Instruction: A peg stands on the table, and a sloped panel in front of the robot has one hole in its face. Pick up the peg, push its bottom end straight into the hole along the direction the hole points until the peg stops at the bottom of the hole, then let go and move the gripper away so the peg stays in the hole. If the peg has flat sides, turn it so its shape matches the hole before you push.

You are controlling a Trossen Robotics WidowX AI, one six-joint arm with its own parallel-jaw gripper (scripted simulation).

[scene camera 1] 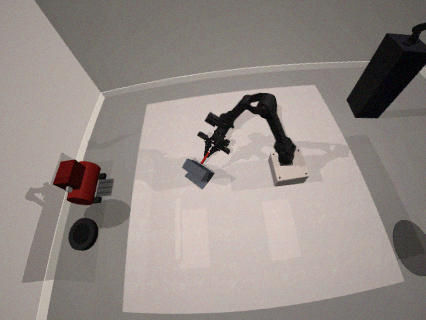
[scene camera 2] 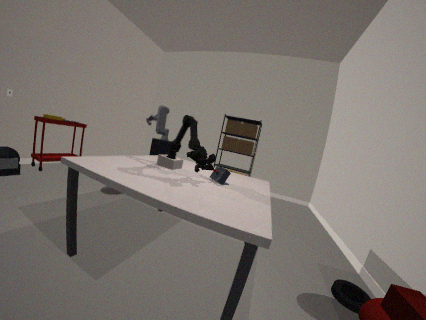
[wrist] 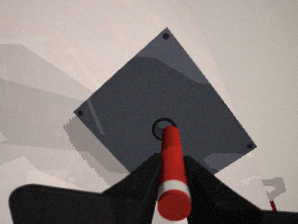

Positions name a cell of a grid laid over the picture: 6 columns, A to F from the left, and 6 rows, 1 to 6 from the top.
Note:
My gripper (wrist: D5) holds a peg (wrist: D6). Also in view: a sloped panel (wrist: D3).

